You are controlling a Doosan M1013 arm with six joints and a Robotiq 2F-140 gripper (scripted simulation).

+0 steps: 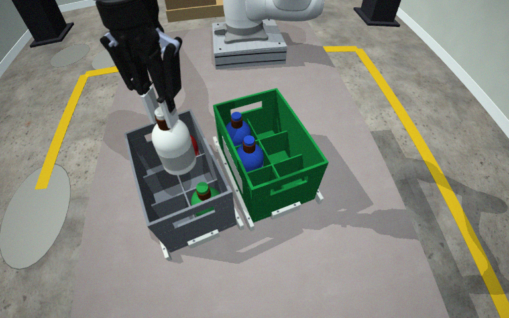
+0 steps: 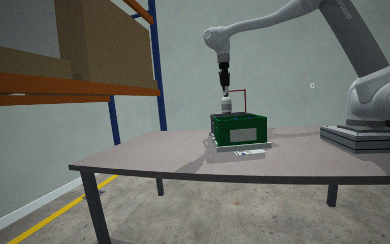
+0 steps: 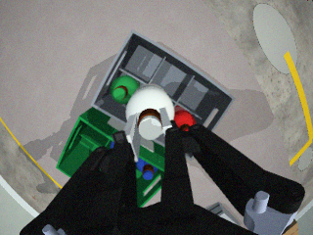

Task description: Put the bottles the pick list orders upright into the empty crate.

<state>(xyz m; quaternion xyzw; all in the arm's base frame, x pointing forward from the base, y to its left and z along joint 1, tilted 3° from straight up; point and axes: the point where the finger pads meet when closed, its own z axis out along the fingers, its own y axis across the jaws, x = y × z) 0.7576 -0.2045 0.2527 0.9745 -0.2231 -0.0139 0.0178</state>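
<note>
Right now my hand is 80 mm above the white-label bottle. Round my hand: grey crate: 270 mm below, 20 mm to the right, 20 mm behind; then green bottle: 260 mm below, 50 mm ahead, 40 mm to the left; then red-label bottle: 260 mm below, 120 mm behind, 10 mm to the right.
</note>
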